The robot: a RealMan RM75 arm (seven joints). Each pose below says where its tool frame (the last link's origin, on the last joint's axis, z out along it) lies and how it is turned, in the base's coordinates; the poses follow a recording.
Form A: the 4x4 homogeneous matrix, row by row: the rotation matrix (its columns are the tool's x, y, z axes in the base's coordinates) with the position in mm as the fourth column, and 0 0 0 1 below. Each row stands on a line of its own.
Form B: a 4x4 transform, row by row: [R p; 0 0 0 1], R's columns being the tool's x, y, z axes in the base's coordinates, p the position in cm. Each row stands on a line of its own. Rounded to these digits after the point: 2 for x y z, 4 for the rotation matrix.
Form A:
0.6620 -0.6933 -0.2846 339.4
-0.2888 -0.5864 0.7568 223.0
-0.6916 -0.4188 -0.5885 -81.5
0 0 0 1
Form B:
0.6620 -0.6933 -0.2846 33.94
-0.2888 -0.5864 0.7568 22.30
-0.6916 -0.4188 -0.5885 -8.15
0 0 0 1

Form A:
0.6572 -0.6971 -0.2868 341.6
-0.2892 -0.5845 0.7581 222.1
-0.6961 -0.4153 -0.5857 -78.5
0 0 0 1
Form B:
0.6572 -0.6971 -0.2868 34.16
-0.2892 -0.5845 0.7581 22.21
-0.6961 -0.4153 -0.5857 -7.85
0 0 0 1

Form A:
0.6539 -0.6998 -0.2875 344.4
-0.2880 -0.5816 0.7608 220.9
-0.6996 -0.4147 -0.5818 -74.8
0 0 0 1
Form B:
0.6539 -0.6998 -0.2875 34.44
-0.2880 -0.5816 0.7608 22.09
-0.6996 -0.4147 -0.5818 -7.48
0 0 0 1

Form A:
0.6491 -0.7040 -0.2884 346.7
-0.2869 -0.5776 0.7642 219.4
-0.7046 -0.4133 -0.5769 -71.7
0 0 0 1
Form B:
0.6491 -0.7040 -0.2884 34.67
-0.2869 -0.5776 0.7642 21.94
-0.7046 -0.4133 -0.5769 -7.17
0 0 0 1

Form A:
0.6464 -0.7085 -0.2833 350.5
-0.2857 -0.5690 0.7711 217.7
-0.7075 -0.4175 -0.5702 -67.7
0 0 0 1
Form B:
0.6464 -0.7085 -0.2833 35.05
-0.2857 -0.5690 0.7711 21.77
-0.7075 -0.4175 -0.5702 -6.77
0 0 0 1

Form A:
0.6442 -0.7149 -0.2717 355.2
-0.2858 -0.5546 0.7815 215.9
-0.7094 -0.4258 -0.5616 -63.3
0 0 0 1
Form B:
0.6442 -0.7149 -0.2717 35.52
-0.2858 -0.5546 0.7815 21.59
-0.7094 -0.4258 -0.5616 -6.33
0 0 0 1

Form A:
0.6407 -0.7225 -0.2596 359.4
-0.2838 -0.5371 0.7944 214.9
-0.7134 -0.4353 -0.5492 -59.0
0 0 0 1
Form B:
0.6407 -0.7225 -0.2596 35.94
-0.2838 -0.5371 0.7944 21.49
-0.7134 -0.4353 -0.5492 -5.90
0 0 0 1

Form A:
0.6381 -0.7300 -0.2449 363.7
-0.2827 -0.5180 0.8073 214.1
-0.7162 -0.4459 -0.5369 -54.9
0 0 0 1
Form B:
0.6381 -0.7300 -0.2449 36.37
-0.2827 -0.5180 0.8073 21.41
-0.7162 -0.4459 -0.5369 -5.49
0 0 0 1

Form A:
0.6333 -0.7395 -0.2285 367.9
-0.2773 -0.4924 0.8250 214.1
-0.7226 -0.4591 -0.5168 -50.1
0 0 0 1
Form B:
0.6333 -0.7395 -0.2285 36.79
-0.2773 -0.4924 0.8250 21.41
-0.7226 -0.4591 -0.5168 -5.01
0 0 0 1

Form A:
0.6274 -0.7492 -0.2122 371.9
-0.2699 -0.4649 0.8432 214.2
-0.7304 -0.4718 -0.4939 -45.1
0 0 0 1
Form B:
0.6274 -0.7492 -0.2122 37.19
-0.2699 -0.4649 0.8432 21.42
-0.7304 -0.4718 -0.4939 -4.51
0 0 0 1

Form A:
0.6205 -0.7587 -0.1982 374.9
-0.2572 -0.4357 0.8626 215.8
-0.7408 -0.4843 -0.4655 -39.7
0 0 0 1
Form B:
0.6205 -0.7587 -0.1982 37.49
-0.2572 -0.4357 0.8626 21.58
-0.7408 -0.4843 -0.4655 -3.97
0 0 0 1

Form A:
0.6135 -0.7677 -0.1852 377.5
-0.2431 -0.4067 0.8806 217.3
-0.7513 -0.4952 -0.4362 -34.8
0 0 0 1
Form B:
0.6135 -0.7677 -0.1852 37.75
-0.2431 -0.4067 0.8806 21.73
-0.7513 -0.4952 -0.4362 -3.48
0 0 0 1

